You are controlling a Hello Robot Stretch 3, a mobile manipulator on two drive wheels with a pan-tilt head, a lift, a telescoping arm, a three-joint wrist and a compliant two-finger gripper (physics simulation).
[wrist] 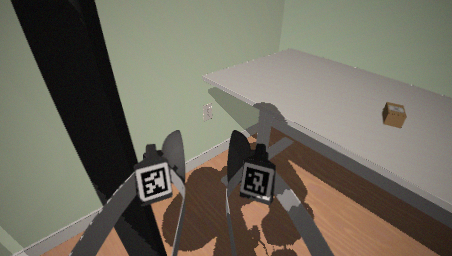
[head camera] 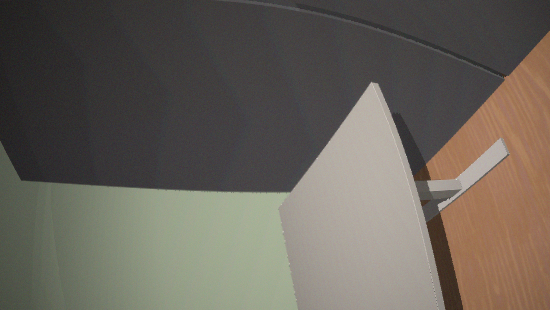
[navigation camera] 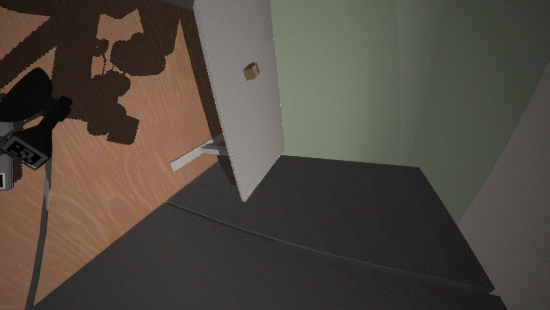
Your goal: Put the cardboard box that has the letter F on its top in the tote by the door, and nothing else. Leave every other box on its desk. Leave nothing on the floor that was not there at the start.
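Frame: origin at the robot's base, x back, y right, z up, level; millimetres.
Seen in the pictures: gripper, fingertip midpoint: [wrist: 206,149].
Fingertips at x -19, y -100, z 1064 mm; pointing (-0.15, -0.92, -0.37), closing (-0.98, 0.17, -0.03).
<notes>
Offsets run from my fingertips to a thing's top centre. "spot": to the spot under its first point. Level surfaces: height alone.
A small cardboard box @[dx -760, dy -406, dz -293 mm] [navigation camera: 251,71] [wrist: 394,115] stands on a grey desk @[dz -343 mm] [head camera: 350,210] [navigation camera: 245,115] [wrist: 310,90]. A pale label shows on its top, but its mark is too small to read in these views. My gripper [wrist: 206,149] is open and empty, with the two fingertips apart in the wrist view. It is in front of the desk, over the wooden floor, and apart from the box. Part of the gripper also shows at the left edge of the navigation view. The tote and the door do not show in these views.
Dark grey panels [head camera: 175,110] [navigation camera: 320,215] stand across one end of the desk. A desk foot @[spot: dx -945, dy +167, dz -1038 mm] [head camera: 480,165] [navigation camera: 187,157] reaches out over the wooden floor @[dz -1063 mm] [head camera: 505,240] [navigation camera: 125,185]. Green walls [navigation camera: 340,80] [wrist: 200,50] rise behind. A black mast [wrist: 75,90] crosses the wrist view's left side.
</notes>
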